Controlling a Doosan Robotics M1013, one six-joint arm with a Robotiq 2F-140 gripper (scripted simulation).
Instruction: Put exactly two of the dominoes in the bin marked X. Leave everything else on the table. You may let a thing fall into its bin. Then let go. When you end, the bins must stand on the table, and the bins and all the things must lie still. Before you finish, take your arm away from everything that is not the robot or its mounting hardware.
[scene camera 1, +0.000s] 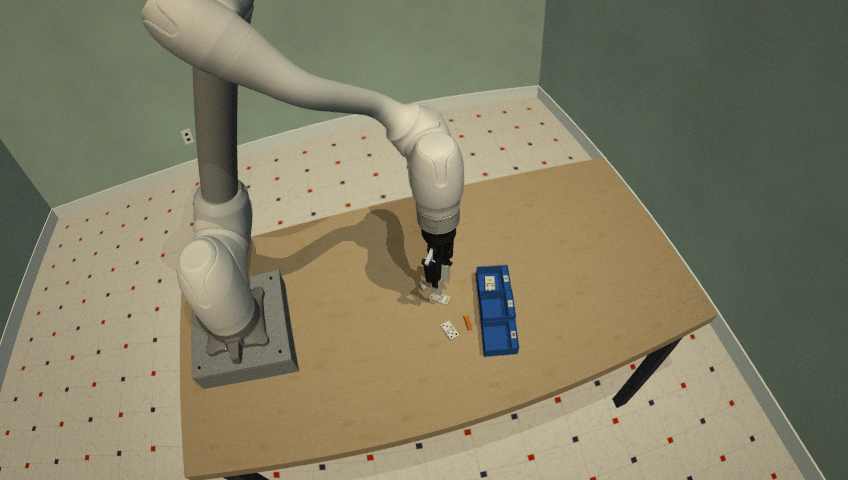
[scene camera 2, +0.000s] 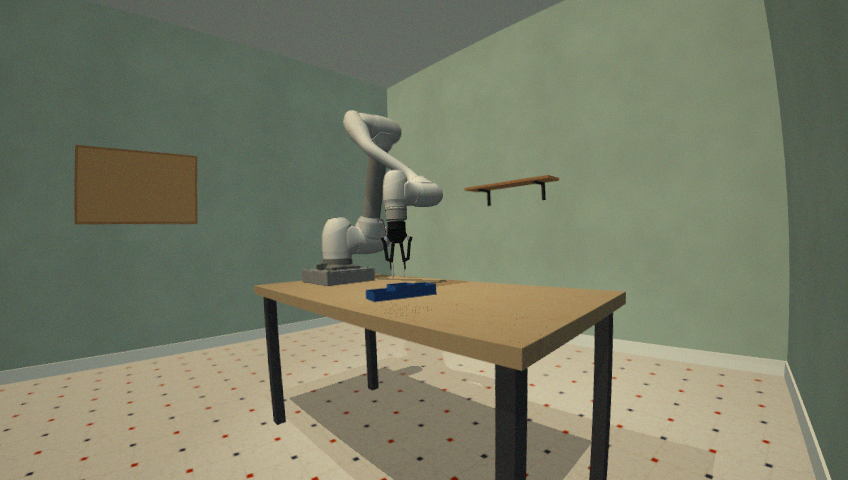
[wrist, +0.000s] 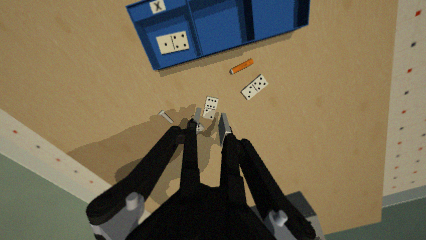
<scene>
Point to a blue bin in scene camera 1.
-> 498, 329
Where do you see the gripper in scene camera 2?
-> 398, 277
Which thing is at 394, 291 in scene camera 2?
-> A blue bin.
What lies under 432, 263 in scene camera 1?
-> The gripper.
</scene>
